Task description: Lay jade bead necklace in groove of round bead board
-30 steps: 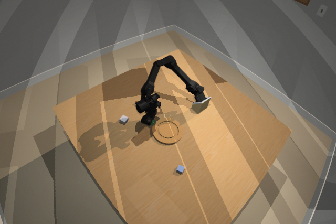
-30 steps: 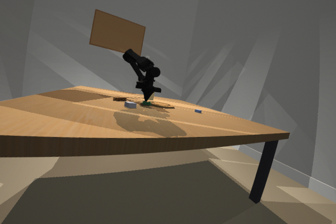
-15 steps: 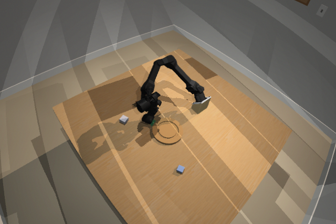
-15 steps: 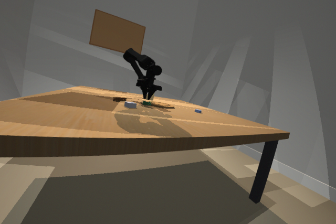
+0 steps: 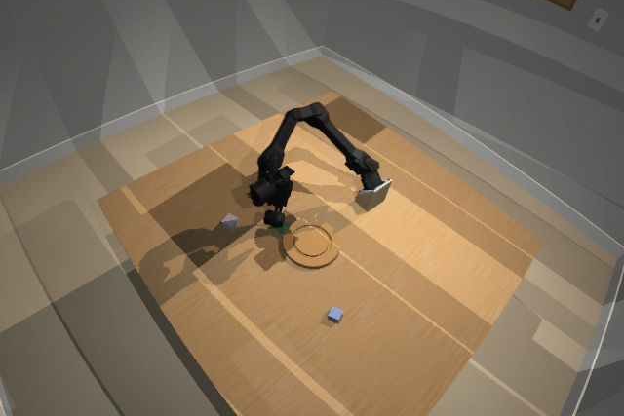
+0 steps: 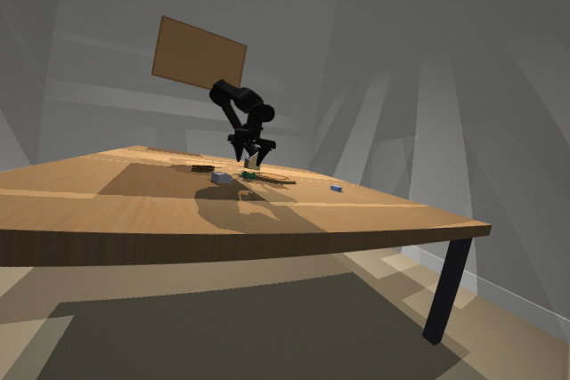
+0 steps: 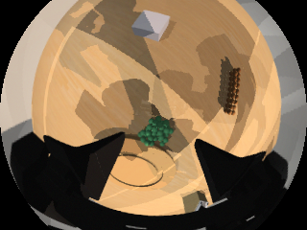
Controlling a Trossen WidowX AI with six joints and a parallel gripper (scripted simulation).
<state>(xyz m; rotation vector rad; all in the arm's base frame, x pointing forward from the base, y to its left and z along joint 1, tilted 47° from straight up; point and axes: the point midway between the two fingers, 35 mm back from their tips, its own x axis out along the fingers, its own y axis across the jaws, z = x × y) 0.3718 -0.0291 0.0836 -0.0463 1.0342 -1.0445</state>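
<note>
My gripper tip is 60 mm past the round wooden bead board, 120 mm to the right of it and 40 mm above it. The rest, counted from my gripper tip: blue block: 30 mm ahead, 380 mm to the left, 40 mm below; then pale grey block: 140 mm ahead, 90 mm to the right, 40 mm below.
</note>
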